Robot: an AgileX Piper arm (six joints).
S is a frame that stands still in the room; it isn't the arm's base.
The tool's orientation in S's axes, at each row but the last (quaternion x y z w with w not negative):
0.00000 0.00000 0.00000 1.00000
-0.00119 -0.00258 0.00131 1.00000
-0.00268 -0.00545 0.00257 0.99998
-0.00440 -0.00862 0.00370 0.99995
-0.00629 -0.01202 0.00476 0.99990
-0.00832 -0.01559 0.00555 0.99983
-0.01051 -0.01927 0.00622 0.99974
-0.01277 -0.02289 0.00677 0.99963
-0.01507 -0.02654 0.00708 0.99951
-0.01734 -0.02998 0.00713 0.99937
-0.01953 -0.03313 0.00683 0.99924
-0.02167 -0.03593 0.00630 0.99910
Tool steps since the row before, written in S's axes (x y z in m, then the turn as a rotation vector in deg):
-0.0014 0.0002 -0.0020 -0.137 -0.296 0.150
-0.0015 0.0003 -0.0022 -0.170 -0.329 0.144
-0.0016 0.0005 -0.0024 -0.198 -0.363 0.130
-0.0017 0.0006 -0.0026 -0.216 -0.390 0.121
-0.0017 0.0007 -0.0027 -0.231 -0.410 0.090
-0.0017 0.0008 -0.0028 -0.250 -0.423 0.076
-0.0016 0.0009 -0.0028 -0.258 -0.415 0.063
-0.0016 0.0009 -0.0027 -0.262 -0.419 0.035
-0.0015 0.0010 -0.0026 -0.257 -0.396 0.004
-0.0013 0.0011 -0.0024 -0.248 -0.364 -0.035
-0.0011 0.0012 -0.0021 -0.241 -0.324 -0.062
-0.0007 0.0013 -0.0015 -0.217 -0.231 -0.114
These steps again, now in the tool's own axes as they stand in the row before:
-0.0014 0.0002 -0.0020 -0.137 -0.296 0.150
-0.0015 0.0003 -0.0022 -0.170 -0.329 0.144
-0.0016 0.0005 -0.0024 -0.198 -0.363 0.130
-0.0017 0.0006 -0.0026 -0.217 -0.389 0.121
-0.0018 0.0008 -0.0026 -0.233 -0.409 0.090
-0.0018 0.0009 -0.0027 -0.252 -0.421 0.077
-0.0017 0.0010 -0.0027 -0.261 -0.413 0.064
-0.0017 0.0010 -0.0026 -0.266 -0.416 0.036
-0.0016 0.0011 -0.0025 -0.262 -0.392 0.006
-0.0014 0.0012 -0.0023 -0.255 -0.359 -0.032
-0.0012 0.0013 -0.0020 -0.249 -0.318 -0.058
-0.0008 0.0014 -0.0014 -0.228 -0.223 -0.108

